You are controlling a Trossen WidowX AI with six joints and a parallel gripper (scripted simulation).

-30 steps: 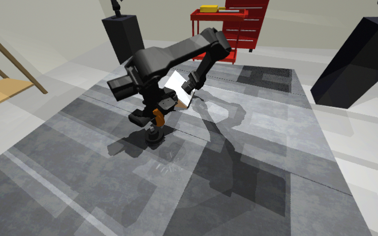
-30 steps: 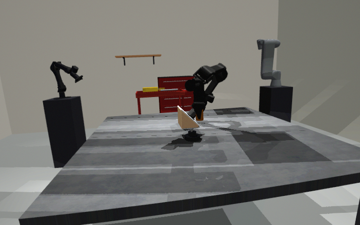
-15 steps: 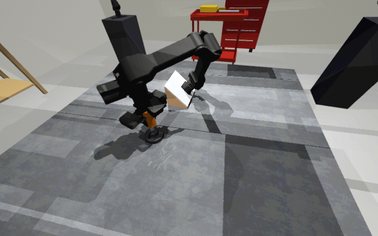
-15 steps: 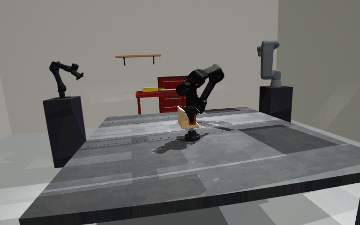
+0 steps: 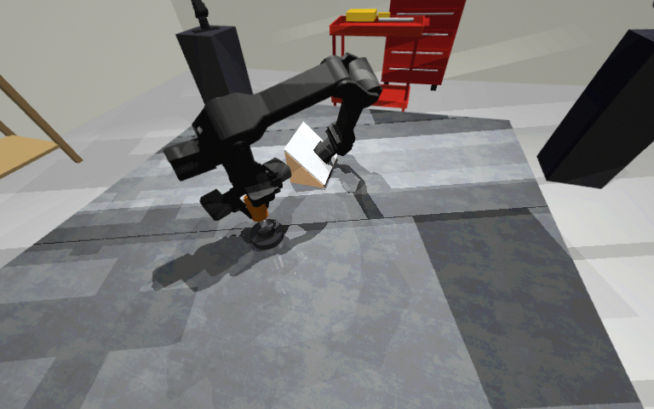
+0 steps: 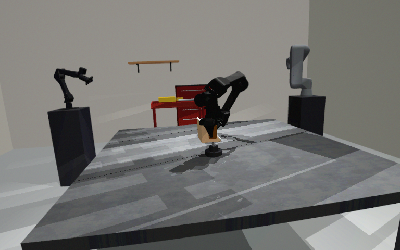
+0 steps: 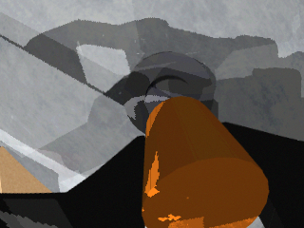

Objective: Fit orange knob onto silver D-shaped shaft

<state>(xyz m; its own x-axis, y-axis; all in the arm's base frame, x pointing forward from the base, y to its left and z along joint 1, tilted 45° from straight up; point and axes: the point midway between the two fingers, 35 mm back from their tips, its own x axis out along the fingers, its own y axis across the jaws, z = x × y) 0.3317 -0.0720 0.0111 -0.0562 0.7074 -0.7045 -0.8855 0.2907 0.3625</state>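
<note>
The round pedestal lies 6 cm below my gripper tip. From my gripper tip the other things lie so: orange knob 3 cm above.
</note>
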